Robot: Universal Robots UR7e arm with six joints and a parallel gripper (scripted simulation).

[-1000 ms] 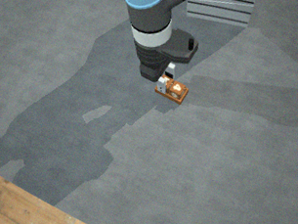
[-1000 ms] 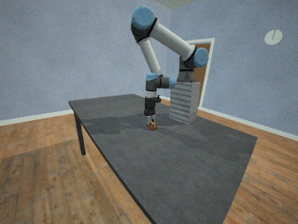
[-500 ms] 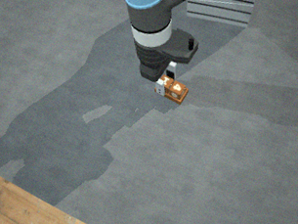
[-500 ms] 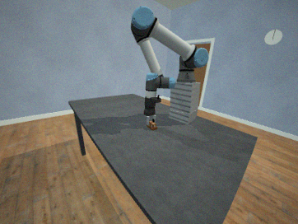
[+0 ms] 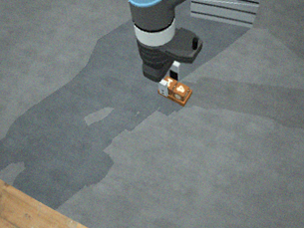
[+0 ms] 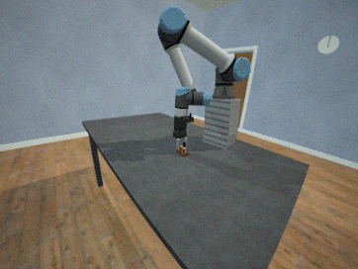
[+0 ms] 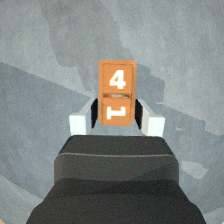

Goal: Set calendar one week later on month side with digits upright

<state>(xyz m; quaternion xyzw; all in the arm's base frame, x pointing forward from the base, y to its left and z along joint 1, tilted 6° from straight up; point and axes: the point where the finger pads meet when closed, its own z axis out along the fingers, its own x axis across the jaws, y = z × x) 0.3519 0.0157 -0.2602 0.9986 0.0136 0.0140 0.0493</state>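
Now: the cube 20 mm below my hand. From my hand the other things lie so: tray: 20 mm to the left, 30 mm below.
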